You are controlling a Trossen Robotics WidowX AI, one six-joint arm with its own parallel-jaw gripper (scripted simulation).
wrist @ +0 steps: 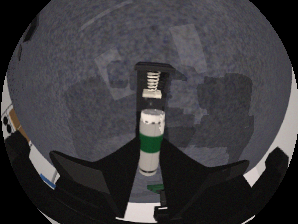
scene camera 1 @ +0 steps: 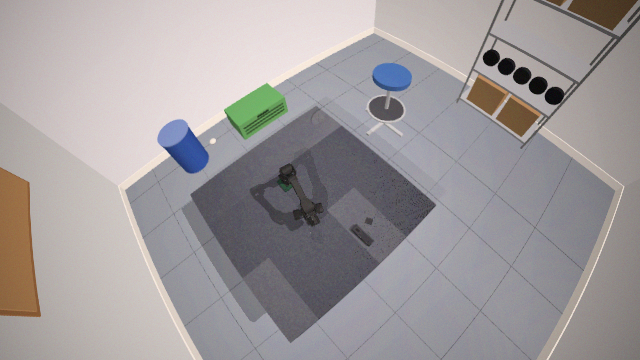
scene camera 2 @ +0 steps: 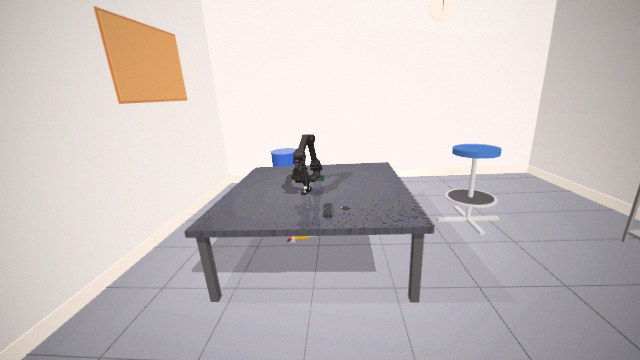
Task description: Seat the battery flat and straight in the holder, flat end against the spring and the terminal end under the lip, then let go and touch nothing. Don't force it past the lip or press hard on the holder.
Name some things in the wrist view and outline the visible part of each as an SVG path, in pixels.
My gripper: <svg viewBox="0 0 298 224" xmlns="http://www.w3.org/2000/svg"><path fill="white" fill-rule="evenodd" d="M4 141L13 172L23 186L24 192L41 213L47 214L59 224L242 224L265 208L289 168L289 157L277 147L267 155L265 171L255 184L250 186L245 176L242 176L249 167L249 160L208 168L190 159L186 153L164 139L158 152L158 161L170 221L133 222L116 220L116 217L125 217L137 165L140 163L140 136L134 137L116 152L94 163L74 159L59 151L49 152L49 157L60 175L55 183L55 190L41 180L40 173L33 167L29 159L31 148L19 129L5 137Z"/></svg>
A battery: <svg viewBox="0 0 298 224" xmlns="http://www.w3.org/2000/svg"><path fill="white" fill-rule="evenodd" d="M145 109L145 111L141 111L140 137L138 137L141 141L140 163L138 163L138 171L140 171L141 175L153 176L157 172L158 152L160 152L160 145L162 140L164 140L165 112L156 111L156 109Z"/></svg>
